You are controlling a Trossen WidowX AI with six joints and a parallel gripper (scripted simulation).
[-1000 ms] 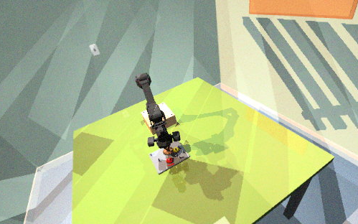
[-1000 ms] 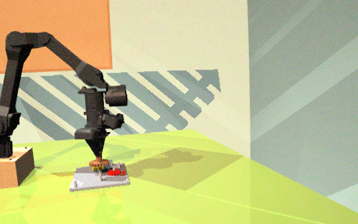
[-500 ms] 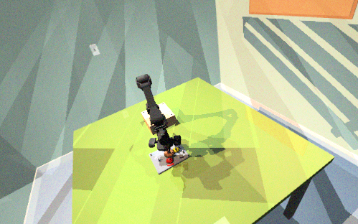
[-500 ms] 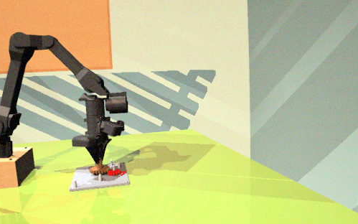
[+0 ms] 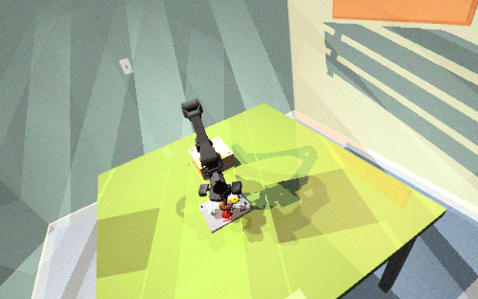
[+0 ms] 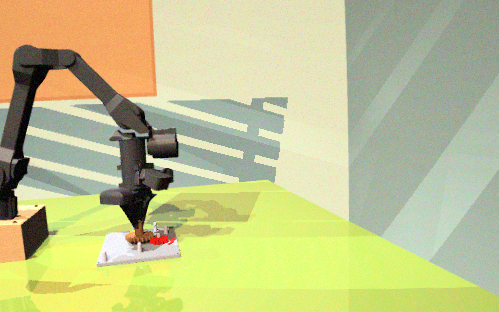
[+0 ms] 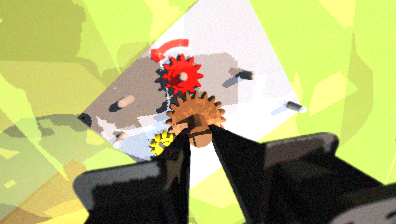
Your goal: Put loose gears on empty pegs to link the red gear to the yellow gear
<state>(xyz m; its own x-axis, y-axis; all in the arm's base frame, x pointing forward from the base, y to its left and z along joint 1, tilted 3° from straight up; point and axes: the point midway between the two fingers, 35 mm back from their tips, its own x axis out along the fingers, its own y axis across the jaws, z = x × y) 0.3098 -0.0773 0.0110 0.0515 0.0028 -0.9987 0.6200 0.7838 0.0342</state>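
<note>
The red gear is 4 cm ahead of my gripper tip, 3 cm below it and 2 cm to the right of it. Also, from my gripper tip: yellow gear (5 cm to the left, 3 cm below); then red arrow (7 cm ahead, 4 cm below, 3 cm to the right); then orange gear (1 cm below).
</note>
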